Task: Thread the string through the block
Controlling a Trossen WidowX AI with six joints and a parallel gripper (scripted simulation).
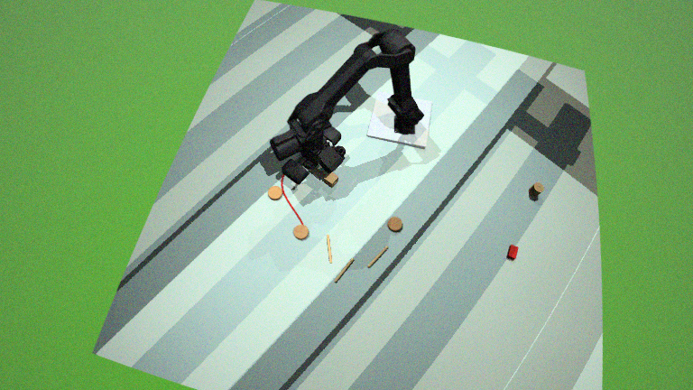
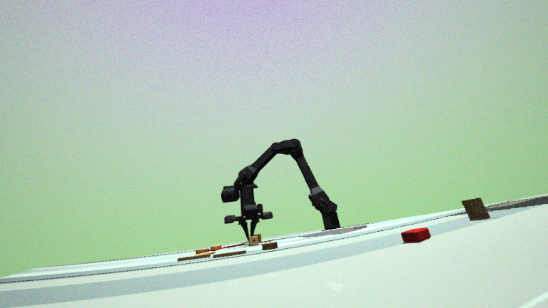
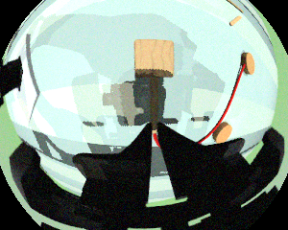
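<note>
The wooden block lies 6 cm to the left of my gripper tip and 4 cm ahead of it. The rest, counted from my gripper tip: yellow cube (9 cm behind, 6 cm to the right); then round wooden button (20 cm ahead, 1 cm to the right, 1 cm below); then thin wooden stick (1 cm to the left, 1 cm ahead).
</note>
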